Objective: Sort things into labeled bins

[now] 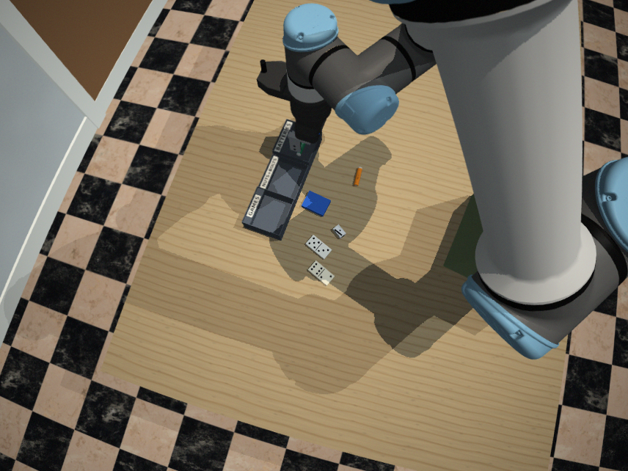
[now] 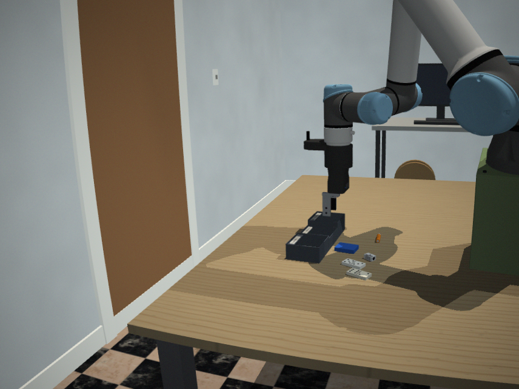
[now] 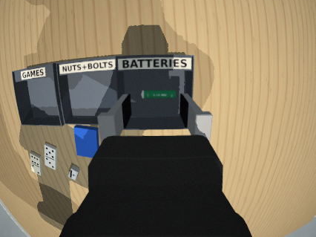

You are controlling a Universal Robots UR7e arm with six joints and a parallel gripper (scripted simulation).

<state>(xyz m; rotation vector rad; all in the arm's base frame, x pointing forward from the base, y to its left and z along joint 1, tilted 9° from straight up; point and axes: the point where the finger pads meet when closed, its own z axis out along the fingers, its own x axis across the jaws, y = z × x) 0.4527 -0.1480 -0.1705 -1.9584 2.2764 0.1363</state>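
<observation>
Now: hand 140 mm past the orange battery, 40 mm to the right of it and 70 mm above it. From my hand the other things lie so: dark three-part bin: 20 mm ahead, 80 mm to the left, 50 mm below; then blue flat block: 60 mm behind, 120 mm to the left, 70 mm below; then green battery: 60 mm below.
</observation>
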